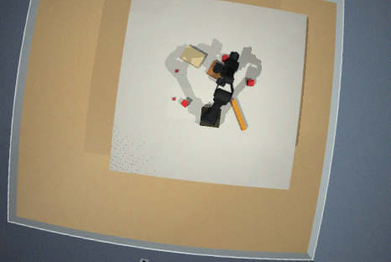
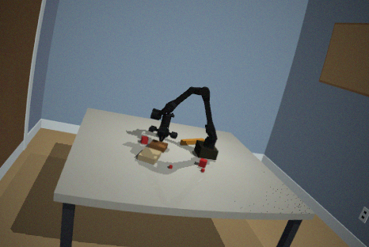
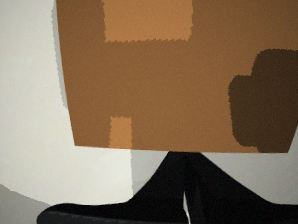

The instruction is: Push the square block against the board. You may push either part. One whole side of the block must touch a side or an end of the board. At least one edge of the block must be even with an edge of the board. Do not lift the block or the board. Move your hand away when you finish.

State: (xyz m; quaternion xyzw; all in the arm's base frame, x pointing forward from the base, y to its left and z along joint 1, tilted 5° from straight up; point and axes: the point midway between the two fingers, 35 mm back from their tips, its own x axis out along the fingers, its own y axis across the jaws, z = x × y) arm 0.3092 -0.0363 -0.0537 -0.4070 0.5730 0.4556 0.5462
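Now: the square brown block 6 cm to the left of my gripper tip, 1 cm ahead of it and 1 cm above it. Also, from my gripper tip: orange board: 24 cm behind, 16 cm to the right, 1 cm above; cream board: 24 cm to the left, 7 cm ahead, 1 cm above.
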